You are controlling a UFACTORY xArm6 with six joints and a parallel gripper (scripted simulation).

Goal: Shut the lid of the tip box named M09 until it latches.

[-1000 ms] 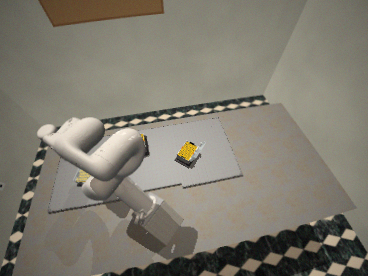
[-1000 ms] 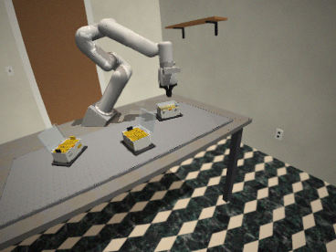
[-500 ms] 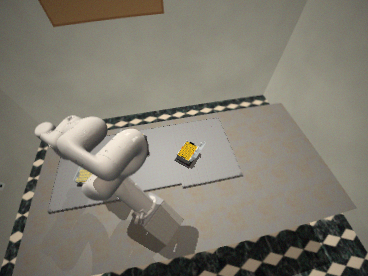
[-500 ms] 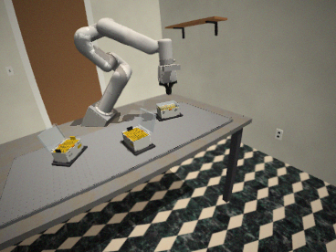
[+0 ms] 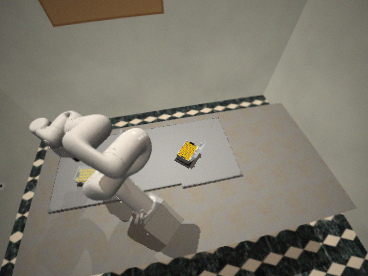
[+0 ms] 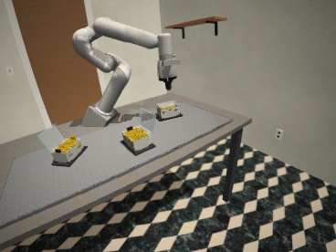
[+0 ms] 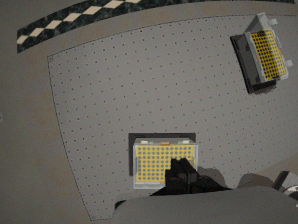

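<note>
My gripper is now 40 mm past the lid and 130 mm above it. The rest, counted from my hand: tip box 40 mm behind, 150 mm below.
</note>
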